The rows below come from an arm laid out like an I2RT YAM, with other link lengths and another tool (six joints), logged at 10 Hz.
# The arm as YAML. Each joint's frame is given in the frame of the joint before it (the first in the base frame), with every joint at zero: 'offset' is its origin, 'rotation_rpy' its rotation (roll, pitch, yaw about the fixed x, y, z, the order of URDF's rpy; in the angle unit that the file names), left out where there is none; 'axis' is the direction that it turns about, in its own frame. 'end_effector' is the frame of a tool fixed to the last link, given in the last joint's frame.
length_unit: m
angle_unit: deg
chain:
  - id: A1
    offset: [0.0, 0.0, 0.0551]
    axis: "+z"
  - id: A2
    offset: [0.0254, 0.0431, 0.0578]
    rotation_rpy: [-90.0, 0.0, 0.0]
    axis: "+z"
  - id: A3
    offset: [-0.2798, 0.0, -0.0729]
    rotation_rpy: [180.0, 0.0, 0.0]
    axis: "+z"
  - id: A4
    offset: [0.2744, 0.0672, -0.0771]
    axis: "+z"
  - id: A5
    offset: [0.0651, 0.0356, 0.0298]
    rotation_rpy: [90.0, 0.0, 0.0]
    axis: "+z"
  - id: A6
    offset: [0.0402, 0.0, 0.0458]
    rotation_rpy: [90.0, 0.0, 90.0]
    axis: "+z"
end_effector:
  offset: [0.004, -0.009, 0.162]
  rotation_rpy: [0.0, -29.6, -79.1]
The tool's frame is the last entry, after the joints.
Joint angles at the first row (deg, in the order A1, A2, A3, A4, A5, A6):
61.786 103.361 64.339 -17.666 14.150 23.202
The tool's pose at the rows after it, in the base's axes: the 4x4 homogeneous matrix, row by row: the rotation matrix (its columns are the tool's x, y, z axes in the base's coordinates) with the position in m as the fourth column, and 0 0 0 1 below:
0.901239 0.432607 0.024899 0.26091; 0.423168 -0.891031 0.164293 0.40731; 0.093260 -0.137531 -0.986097 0.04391; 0 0 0 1
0.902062 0.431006 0.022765 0.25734; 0.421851 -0.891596 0.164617 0.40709; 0.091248 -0.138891 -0.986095 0.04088; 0 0 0 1
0.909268 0.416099 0.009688 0.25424; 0.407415 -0.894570 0.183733 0.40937; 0.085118 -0.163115 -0.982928 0.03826; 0 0 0 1
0.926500 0.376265 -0.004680 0.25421; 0.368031 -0.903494 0.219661 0.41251; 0.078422 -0.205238 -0.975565 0.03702; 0 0 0 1
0.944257 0.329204 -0.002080 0.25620; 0.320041 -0.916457 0.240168 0.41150; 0.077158 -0.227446 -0.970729 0.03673; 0 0 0 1
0.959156 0.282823 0.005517 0.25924; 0.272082 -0.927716 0.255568 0.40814; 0.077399 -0.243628 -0.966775 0.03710; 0 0 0 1
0.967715 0.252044 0.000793 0.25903; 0.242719 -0.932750 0.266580 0.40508; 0.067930 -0.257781 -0.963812 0.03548; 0 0 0 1
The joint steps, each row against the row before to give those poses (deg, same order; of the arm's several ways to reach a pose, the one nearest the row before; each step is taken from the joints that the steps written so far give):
0.262 -0.265 -0.705 0.263 0.175 0.263
0.442 0.000 -0.615 0.439 0.175 0.527
0.264 0.176 -0.352 0.703 -0.524 1.666
0.000 0.351 0.001 0.876 -0.527 3.156
0.087 0.175 -0.001 0.266 0.786 3.084
-0.086 -0.086 -0.176 0.090 0.966 2.721
-0.090 -0.176 -0.438 0.000 0.092 1.938

